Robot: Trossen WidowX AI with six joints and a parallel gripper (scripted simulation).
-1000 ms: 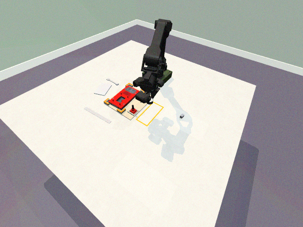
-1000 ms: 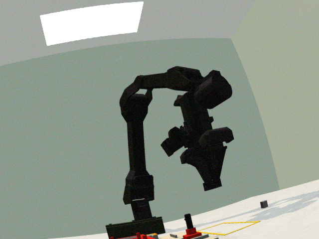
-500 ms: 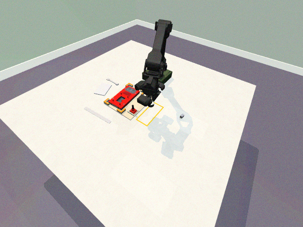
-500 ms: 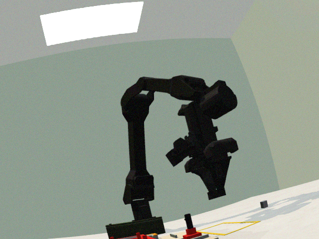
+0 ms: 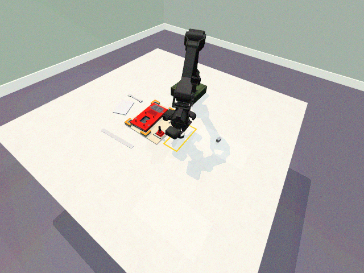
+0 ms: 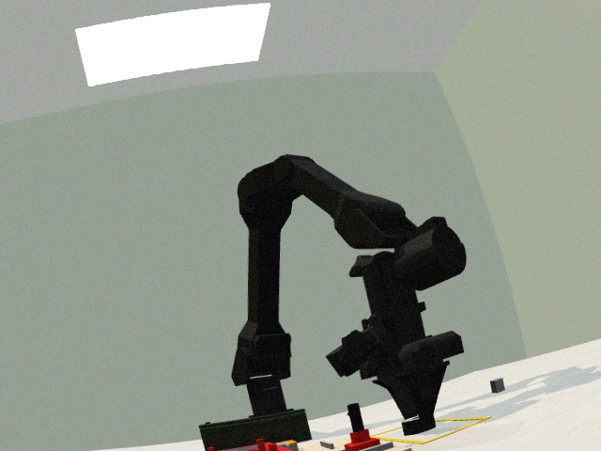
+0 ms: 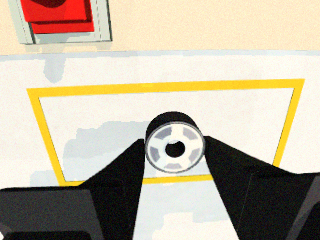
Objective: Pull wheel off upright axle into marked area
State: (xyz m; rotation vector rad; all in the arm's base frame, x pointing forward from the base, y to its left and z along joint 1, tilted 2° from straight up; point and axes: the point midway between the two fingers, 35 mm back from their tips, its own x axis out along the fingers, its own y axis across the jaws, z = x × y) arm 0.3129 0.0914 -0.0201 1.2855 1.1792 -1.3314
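Right now my gripper tip is right at the wheel. Round my gripper tip: upright axle (100 mm to the right, 50 mm ahead, 30 mm above).
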